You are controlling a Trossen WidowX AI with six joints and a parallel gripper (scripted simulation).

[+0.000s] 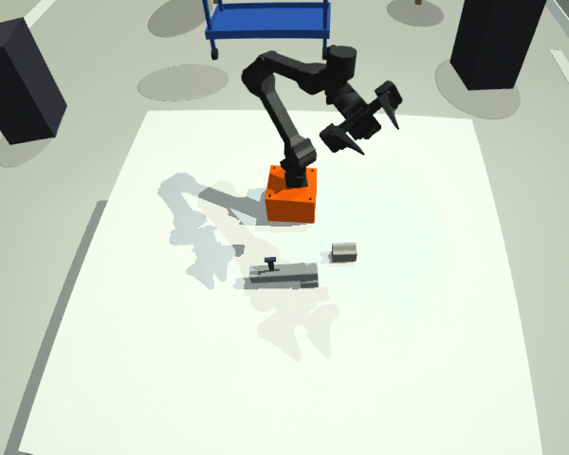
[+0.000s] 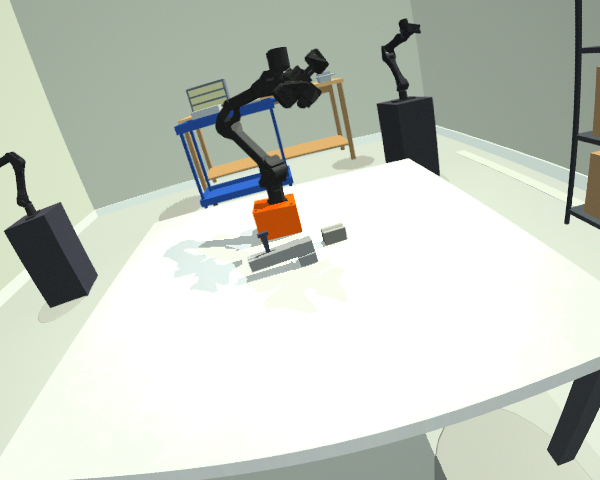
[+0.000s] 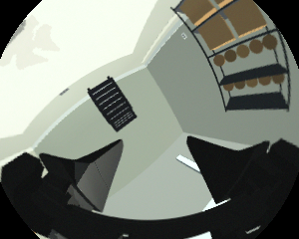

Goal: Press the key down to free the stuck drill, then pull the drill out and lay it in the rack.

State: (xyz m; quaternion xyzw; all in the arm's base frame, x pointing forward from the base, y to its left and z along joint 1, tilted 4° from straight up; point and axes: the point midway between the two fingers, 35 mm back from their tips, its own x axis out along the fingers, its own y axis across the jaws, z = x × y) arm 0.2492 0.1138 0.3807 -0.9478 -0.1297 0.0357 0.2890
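Now: the dark key 10 mm ahead of my gripper tip, 250 mm to the right of it and 390 mm below it. Also, from my gripper tip: grey rack (40 mm behind, 40 mm to the right, 460 mm below); then long grey block (20 mm ahead, 210 mm to the right, 450 mm below); then drill (20 mm ahead, 190 mm to the right, 440 mm below).
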